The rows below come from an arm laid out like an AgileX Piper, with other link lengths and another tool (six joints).
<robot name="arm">
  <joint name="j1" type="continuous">
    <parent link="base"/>
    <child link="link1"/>
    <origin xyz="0 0 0.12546" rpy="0 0 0"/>
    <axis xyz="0 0 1"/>
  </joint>
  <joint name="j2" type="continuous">
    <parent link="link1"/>
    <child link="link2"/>
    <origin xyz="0 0 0" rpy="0 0 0"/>
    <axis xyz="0 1 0"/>
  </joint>
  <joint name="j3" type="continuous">
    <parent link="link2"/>
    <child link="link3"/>
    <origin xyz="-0.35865 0 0.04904" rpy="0 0 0"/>
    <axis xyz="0 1 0"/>
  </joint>
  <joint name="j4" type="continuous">
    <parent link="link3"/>
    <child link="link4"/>
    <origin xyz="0.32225 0 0.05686" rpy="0 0 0"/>
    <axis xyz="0.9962 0 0.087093"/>
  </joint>
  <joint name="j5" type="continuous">
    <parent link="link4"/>
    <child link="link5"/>
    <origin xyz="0 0 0" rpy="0 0 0"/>
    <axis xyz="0 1 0"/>
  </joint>
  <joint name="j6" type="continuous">
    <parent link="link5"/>
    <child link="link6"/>
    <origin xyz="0.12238 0 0.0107" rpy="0 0 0"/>
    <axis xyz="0.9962 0 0.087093"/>
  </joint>
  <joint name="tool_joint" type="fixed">
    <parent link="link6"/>
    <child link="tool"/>
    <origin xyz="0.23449 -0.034 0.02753" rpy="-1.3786 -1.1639 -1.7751"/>
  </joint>
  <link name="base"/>
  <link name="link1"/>
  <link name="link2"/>
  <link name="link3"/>
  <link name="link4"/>
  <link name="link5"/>
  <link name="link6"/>
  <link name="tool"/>
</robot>
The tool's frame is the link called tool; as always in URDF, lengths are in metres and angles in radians. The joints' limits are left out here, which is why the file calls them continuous.
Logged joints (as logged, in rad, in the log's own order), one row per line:
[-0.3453 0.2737 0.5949 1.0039 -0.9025 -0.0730]
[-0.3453 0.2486 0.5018 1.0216 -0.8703 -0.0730]
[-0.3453 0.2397 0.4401 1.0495 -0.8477 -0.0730]
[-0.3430 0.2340 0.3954 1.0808 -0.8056 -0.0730]
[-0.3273 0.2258 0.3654 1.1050 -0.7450 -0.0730]
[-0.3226 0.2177 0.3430 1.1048 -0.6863 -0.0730]
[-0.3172 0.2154 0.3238 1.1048 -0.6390 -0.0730]
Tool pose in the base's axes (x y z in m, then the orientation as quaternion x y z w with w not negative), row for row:
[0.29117 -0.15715 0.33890 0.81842 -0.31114 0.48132 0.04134]
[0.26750 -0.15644 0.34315 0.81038 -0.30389 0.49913 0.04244]
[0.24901 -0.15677 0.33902 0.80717 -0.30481 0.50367 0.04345]
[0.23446 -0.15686 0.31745 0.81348 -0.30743 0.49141 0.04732]
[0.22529 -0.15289 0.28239 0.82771 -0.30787 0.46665 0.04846]
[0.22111 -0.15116 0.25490 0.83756 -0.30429 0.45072 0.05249]
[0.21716 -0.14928 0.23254 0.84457 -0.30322 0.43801 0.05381]
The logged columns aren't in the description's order. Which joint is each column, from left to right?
Columns, left to right: j4, j6, j2, j5, j3, j1.
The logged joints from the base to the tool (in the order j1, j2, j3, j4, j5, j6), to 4 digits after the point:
[-0.0730 0.5949 -0.9025 -0.3453 1.0039 0.2737]
[-0.0730 0.5018 -0.8703 -0.3453 1.0216 0.2486]
[-0.0730 0.4401 -0.8477 -0.3453 1.0495 0.2397]
[-0.0730 0.3954 -0.8056 -0.3430 1.0808 0.2340]
[-0.0730 0.3654 -0.7450 -0.3273 1.1050 0.2258]
[-0.0730 0.3430 -0.6863 -0.3226 1.1048 0.2177]
[-0.0730 0.3238 -0.6390 -0.3172 1.1048 0.2154]

